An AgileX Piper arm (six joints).
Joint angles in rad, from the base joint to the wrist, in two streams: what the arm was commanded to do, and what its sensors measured. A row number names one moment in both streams.
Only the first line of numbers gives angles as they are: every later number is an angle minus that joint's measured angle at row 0.
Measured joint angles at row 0:
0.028, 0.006, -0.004, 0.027, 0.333, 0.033
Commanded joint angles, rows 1 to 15:
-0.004, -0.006, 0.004, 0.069, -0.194, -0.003
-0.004, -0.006, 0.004, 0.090, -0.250, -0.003
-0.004, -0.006, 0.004, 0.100, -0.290, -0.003
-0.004, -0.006, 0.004, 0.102, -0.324, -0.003
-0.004, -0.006, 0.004, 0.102, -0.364, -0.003
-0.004, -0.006, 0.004, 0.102, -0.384, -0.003
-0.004, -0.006, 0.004, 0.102, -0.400, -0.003
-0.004, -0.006, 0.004, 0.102, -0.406, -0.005
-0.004, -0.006, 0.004, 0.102, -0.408, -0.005
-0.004, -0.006, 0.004, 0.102, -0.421, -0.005
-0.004, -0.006, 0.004, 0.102, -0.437, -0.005
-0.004, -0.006, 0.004, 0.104, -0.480, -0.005
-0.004, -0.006, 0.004, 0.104, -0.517, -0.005
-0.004, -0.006, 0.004, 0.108, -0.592, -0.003
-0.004, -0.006, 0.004, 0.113, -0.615, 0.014
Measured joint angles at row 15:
0.000, 0.000, 0.000, 0.103, -0.482, 0.000
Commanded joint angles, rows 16 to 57:
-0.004, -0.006, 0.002, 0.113, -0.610, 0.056
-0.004, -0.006, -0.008, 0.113, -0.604, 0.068
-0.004, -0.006, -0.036, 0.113, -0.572, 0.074
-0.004, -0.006, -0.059, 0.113, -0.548, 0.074
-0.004, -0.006, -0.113, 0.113, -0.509, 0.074
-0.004, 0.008, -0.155, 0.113, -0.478, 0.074
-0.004, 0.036, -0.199, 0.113, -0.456, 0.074
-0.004, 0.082, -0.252, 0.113, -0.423, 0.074
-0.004, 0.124, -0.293, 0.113, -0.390, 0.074
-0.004, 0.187, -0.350, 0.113, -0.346, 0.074
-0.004, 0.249, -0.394, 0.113, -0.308, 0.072
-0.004, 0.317, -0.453, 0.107, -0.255, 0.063
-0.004, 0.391, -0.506, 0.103, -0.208, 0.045
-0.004, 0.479, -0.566, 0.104, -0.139, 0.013
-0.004, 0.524, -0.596, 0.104, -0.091, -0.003
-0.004, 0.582, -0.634, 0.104, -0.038, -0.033
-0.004, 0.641, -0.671, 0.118, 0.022, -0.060
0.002, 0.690, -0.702, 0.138, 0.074, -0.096
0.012, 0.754, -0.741, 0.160, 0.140, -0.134
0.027, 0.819, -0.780, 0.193, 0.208, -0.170
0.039, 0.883, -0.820, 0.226, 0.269, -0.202
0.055, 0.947, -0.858, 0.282, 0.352, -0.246
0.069, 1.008, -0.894, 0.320, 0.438, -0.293
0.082, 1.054, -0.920, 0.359, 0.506, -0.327
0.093, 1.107, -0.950, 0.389, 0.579, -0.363
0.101, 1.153, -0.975, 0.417, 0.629, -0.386
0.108, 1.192, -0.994, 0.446, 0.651, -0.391
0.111, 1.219, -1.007, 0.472, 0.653, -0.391
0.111, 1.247, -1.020, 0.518, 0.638, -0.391
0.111, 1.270, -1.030, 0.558, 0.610, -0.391
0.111, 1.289, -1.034, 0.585, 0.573, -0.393
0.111, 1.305, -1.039, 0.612, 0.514, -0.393
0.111, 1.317, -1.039, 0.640, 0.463, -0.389
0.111, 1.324, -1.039, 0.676, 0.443, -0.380
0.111, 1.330, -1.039, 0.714, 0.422, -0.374
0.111, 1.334, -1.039, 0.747, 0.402, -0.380
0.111, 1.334, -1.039, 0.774, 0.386, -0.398
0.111, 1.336, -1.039, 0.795, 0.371, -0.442
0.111, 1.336, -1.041, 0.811, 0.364, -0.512
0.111, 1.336, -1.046, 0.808, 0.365, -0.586
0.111, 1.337, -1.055, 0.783, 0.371, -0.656
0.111, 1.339, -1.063, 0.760, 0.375, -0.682
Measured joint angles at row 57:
0.110, 1.333, -1.035, 0.772, 0.392, -0.496
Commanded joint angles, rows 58 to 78:
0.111, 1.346, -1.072, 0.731, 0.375, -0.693
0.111, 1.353, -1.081, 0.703, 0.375, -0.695
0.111, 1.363, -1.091, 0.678, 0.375, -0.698
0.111, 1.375, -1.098, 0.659, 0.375, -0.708
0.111, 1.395, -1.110, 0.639, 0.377, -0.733
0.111, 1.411, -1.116, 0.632, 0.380, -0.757
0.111, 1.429, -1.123, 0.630, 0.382, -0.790
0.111, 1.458, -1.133, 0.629, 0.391, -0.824
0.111, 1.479, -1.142, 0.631, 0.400, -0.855
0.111, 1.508, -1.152, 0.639, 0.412, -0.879
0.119, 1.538, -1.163, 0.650, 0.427, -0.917
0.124, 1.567, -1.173, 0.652, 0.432, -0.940
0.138, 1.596, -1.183, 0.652, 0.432, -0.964
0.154, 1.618, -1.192, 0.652, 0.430, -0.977
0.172, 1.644, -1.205, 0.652, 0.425, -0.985
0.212, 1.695, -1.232, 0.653, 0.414, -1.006
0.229, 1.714, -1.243, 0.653, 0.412, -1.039
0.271, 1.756, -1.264, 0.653, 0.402, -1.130
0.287, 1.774, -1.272, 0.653, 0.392, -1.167
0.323, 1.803, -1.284, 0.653, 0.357, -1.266
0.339, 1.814, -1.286, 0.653, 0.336, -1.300
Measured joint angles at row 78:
0.284, 1.766, -1.260, 0.645, 0.396, -1.131
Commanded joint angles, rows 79 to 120:
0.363, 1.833, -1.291, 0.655, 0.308, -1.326
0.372, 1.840, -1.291, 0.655, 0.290, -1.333
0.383, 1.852, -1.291, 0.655, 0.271, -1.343
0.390, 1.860, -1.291, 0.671, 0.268, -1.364
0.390, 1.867, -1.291, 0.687, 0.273, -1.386
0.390, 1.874, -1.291, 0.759, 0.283, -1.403
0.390, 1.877, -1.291, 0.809, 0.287, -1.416
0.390, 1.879, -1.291, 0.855, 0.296, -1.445
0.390, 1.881, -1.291, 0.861, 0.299, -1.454
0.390, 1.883, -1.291, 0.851, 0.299, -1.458
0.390, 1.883, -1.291, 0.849, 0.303, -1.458
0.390, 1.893, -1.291, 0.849, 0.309, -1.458
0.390, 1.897, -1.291, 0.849, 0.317, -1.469
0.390, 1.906, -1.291, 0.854, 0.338, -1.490
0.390, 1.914, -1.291, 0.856, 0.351, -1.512
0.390, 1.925, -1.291, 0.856, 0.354, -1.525
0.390, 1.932, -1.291, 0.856, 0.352, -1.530
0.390, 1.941, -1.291, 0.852, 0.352, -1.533
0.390, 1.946, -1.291, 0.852, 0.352, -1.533
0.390, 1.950, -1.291, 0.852, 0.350, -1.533
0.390, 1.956, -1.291, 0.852, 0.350, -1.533
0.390, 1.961, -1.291, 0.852, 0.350, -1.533
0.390, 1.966, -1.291, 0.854, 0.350, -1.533
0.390, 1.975, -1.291, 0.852, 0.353, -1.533
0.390, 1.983, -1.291, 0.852, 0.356, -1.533
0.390, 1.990, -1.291, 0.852, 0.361, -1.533
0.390, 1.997, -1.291, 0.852, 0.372, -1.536
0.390, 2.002, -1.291, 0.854, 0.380, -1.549
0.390, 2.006, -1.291, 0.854, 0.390, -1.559
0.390, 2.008, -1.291, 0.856, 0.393, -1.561
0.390, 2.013, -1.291, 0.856, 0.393, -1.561
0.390, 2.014, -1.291, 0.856, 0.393, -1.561
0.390, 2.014, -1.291, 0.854, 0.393, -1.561
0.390, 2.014, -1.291, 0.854, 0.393, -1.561
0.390, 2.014, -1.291, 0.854, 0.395, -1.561
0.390, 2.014, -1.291, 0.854, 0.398, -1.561
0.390, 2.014, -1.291, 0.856, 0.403, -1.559
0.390, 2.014, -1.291, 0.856, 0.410, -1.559
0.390, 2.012, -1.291, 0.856, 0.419, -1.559
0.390, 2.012, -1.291, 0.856, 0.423, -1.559
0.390, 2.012, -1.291, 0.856, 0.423, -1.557
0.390, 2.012, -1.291, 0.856, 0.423, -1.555
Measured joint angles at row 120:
0.390, 2.001, -1.288, 0.868, 0.403, -1.546
